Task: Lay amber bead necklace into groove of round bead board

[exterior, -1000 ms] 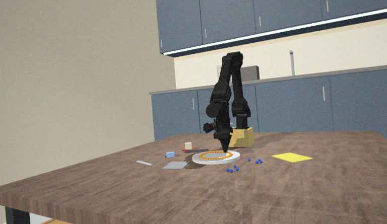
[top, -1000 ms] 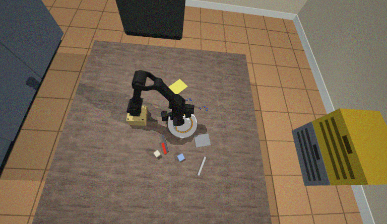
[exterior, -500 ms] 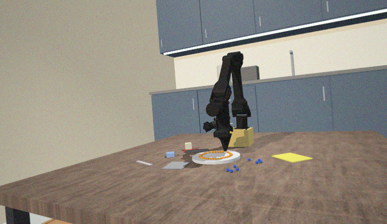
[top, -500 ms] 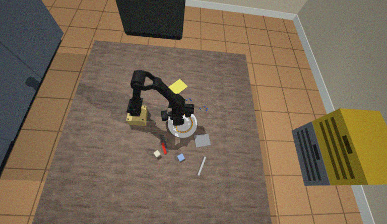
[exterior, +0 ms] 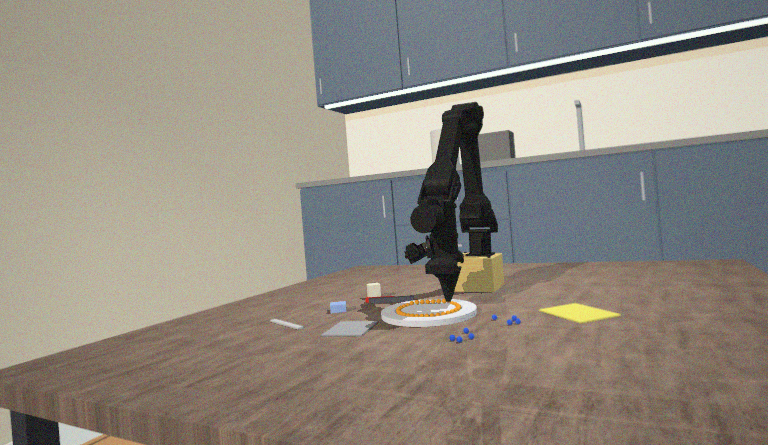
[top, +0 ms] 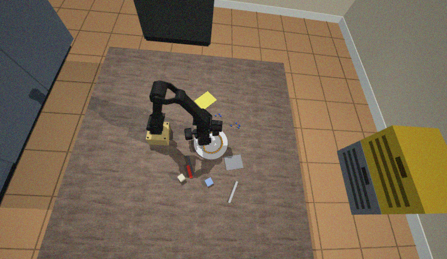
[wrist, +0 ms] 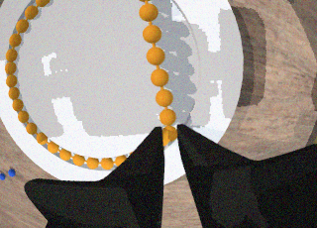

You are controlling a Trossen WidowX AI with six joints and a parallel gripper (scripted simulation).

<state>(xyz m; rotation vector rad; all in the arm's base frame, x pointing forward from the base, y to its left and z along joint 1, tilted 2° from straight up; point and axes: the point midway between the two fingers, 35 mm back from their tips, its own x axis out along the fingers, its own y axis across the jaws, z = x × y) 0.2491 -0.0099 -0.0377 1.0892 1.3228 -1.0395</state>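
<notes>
Now: gripper tip 18 cm to the left of the red stick, 6 cm past it and 1 cm above it. Round my gripper tip: cream cube (24 cm to the right, 10 cm behind); light blue cube (25 cm to the right, 5 cm ahead, 1 cm below); grey square tile (19 cm ahead, 14 cm to the right, 2 cm below).
</notes>
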